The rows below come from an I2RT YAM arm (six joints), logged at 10 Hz.
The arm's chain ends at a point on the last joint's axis. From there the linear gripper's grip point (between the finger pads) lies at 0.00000 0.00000 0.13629 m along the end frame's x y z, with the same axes.
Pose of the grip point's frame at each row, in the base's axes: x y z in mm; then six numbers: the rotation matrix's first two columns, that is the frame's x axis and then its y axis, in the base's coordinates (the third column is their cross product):
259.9 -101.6 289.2 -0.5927 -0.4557 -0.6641 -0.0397 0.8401 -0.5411
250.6 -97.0 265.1 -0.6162 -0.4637 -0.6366 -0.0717 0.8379 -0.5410
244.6 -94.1 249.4 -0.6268 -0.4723 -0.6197 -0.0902 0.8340 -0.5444
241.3 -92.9 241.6 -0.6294 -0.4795 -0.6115 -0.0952 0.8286 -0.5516
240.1 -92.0 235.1 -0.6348 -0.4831 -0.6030 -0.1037 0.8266 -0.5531
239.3 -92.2 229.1 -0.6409 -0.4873 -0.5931 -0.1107 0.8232 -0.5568
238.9 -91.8 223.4 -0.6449 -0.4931 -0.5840 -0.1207 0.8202 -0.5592
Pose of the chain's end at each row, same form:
150.3 -61.5 359.5 -0.5927 -0.4557 -0.6641 -0.0397 0.8401 -0.5411
143.7 -57.8 340.0 -0.6162 -0.4637 -0.6366 -0.0717 0.8379 -0.5410
139.1 -55.2 326.5 -0.6268 -0.4723 -0.6197 -0.0902 0.8340 -0.5444
136.2 -53.5 318.9 -0.6294 -0.4795 -0.6115 -0.0952 0.8286 -0.5516
135.8 -52.7 313.4 -0.6348 -0.4831 -0.6030 -0.1037 0.8266 -0.5531
135.8 -52.5 308.4 -0.6409 -0.4873 -0.5931 -0.1107 0.8232 -0.5568
136.0 -52.3 303.6 -0.6449 -0.4931 -0.5840 -0.1207 0.8202 -0.5592

